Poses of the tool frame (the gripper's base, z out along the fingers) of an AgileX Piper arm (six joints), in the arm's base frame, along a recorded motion.
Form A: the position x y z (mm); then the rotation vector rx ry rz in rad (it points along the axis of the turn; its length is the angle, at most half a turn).
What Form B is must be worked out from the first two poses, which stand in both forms.
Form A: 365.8, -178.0, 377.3, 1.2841, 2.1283, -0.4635
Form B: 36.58, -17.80, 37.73, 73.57, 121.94, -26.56
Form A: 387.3, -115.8, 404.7, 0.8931, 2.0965, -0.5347
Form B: 38.73, -11.58, 40.47, 51.17, 120.12, -30.64
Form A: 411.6, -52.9, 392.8, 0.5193, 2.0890, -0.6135
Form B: 41.16, -5.29, 39.28, 29.75, 119.69, -35.15
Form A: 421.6, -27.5, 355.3, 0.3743, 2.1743, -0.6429
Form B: 42.16, -2.75, 35.53, 21.45, 124.58, -36.84
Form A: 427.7, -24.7, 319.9, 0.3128, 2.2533, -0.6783
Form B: 42.77, -2.47, 31.99, 17.92, 129.10, -38.86
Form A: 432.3, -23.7, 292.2, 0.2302, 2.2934, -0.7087
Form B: 43.23, -2.37, 29.22, 13.19, 131.40, -40.61
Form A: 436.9, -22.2, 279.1, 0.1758, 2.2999, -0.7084
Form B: 43.69, -2.22, 27.91, 10.07, 131.77, -40.59
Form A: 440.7, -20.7, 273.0, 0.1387, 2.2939, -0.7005
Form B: 44.07, -2.07, 27.30, 7.95, 131.43, -40.14
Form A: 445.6, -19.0, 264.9, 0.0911, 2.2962, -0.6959
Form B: 44.56, -1.90, 26.49, 5.22, 131.56, -39.87
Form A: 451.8, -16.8, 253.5, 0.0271, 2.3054, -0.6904
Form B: 45.18, -1.68, 25.35, 1.55, 132.09, -39.56
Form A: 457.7, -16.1, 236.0, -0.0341, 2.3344, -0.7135
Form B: 45.77, -1.61, 23.60, -1.95, 133.75, -40.88
